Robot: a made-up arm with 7 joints.
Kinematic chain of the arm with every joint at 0, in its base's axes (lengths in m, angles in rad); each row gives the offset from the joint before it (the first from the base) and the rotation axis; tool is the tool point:
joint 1: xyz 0 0 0.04 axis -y
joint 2: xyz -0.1 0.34 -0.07 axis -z
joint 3: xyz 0 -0.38 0.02 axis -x
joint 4: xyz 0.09 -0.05 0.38 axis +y
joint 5: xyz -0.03 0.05 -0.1 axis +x
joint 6: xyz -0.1 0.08 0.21 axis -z
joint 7: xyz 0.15 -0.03 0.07 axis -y
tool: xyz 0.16 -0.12 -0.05
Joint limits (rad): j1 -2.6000..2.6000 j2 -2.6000..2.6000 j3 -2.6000..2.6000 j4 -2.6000..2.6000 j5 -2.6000..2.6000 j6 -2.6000..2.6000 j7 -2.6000..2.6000
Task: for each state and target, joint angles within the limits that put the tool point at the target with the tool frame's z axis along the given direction. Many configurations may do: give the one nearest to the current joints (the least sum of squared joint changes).
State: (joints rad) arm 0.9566 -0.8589 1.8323 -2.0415 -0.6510 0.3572 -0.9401
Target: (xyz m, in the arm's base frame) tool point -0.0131 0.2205 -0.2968 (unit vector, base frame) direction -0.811 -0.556 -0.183
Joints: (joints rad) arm 0.1834 -0.3782 2.5441 -2.2947 -0.4300 0.2641 -0.6427
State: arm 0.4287 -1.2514 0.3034 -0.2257 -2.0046 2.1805 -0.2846
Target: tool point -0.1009 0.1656 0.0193 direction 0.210 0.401 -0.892
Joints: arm 0.7637 -1.3075 0.1008 -0.3444 -2.4318 1.7116 0.0286
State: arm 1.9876 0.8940 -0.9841 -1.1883 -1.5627 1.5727 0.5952
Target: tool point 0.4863 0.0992 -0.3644 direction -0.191 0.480 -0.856
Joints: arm 2.5619 0.7618 -1.1585 -1.2151 -0.9314 1.5724 0.0056
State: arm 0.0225 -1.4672 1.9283 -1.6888 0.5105 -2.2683 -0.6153
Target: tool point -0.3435 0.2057 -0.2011 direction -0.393 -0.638 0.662
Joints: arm -0.3329 -1.1842 1.7420 -1.3059 0.5201 -1.4651 0.0527
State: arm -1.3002 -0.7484 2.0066 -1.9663 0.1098 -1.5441 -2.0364
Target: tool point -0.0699 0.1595 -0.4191 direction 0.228 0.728 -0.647
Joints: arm -0.5076 -0.9643 2.5500 -2.0666 -0.3207 -1.7428 -2.5504
